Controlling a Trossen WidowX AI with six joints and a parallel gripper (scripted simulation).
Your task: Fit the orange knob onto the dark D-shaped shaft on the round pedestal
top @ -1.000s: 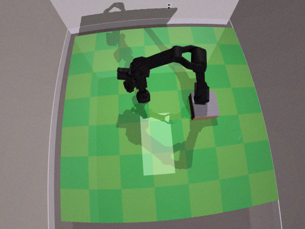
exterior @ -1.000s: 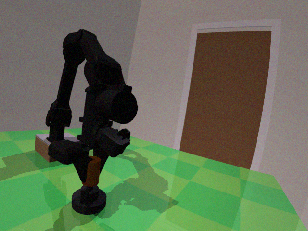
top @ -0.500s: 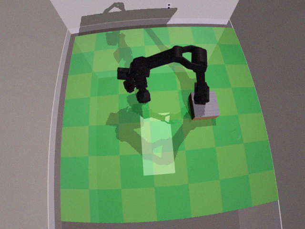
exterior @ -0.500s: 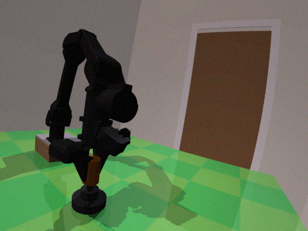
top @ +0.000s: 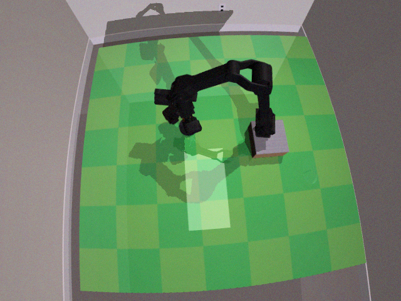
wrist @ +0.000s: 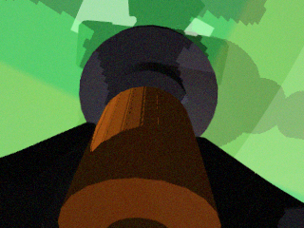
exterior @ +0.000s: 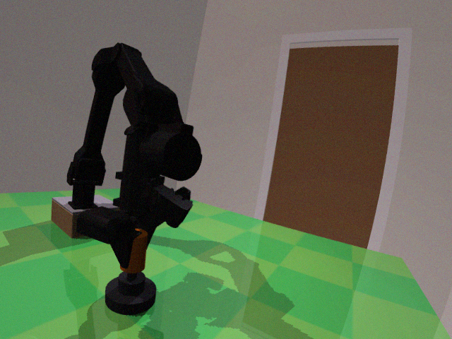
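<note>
Now: the orange knob 20 mm above my gripper tip. From my gripper tip the other things lie so: dark round pedestal (40 mm below).
</note>
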